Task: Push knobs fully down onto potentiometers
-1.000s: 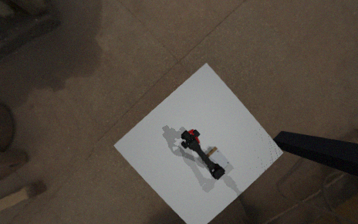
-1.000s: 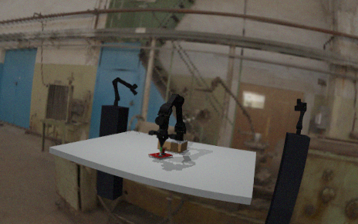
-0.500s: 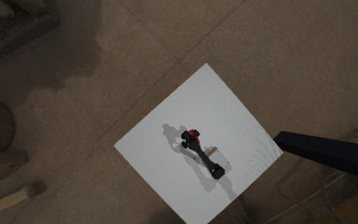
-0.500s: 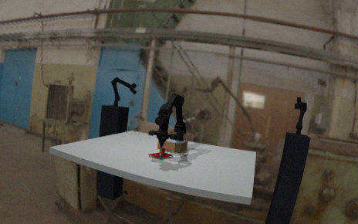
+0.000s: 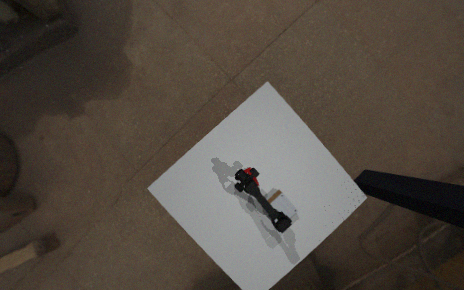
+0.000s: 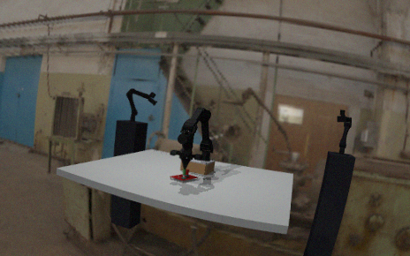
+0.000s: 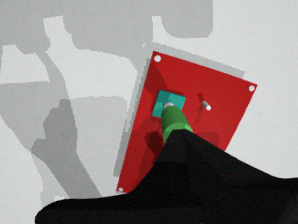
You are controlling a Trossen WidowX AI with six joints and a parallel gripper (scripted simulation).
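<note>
The green knob lies 2 cm below my gripper tip. The rest, counted from my gripper tip: red knob 6 cm behind, 2 cm below.
</note>
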